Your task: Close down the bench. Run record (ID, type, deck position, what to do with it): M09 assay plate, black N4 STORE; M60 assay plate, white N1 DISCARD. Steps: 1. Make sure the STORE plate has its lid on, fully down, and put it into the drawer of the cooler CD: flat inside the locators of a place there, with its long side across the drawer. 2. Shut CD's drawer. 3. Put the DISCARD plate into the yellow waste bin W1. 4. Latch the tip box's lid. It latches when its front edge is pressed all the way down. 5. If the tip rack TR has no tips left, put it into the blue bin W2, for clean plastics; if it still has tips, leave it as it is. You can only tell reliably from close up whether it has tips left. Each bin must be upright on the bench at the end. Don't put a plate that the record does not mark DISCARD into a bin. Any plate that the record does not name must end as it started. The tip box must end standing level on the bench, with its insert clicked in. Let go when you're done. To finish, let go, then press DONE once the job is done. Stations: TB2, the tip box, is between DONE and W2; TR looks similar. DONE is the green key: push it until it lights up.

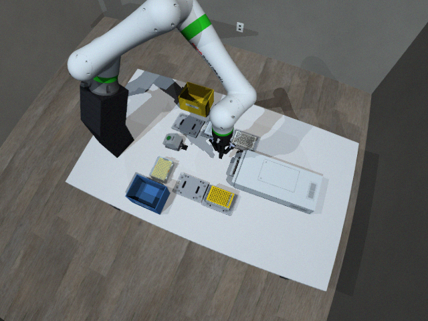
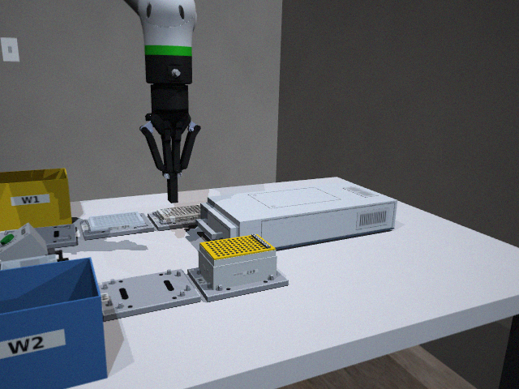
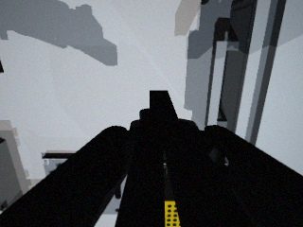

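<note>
Now: the white plate 9 cm ahead of my hand, 18 cm to the left of it and 13 cm below it. Round my hand: cooler drawer (22 cm ahead, 1 cm to the right, 11 cm below); then black plate (19 cm ahead, 1 cm to the right, 12 cm below); then yellow-topped tip rack TR (5 cm ahead, 20 cm to the right, 9 cm below).
</note>
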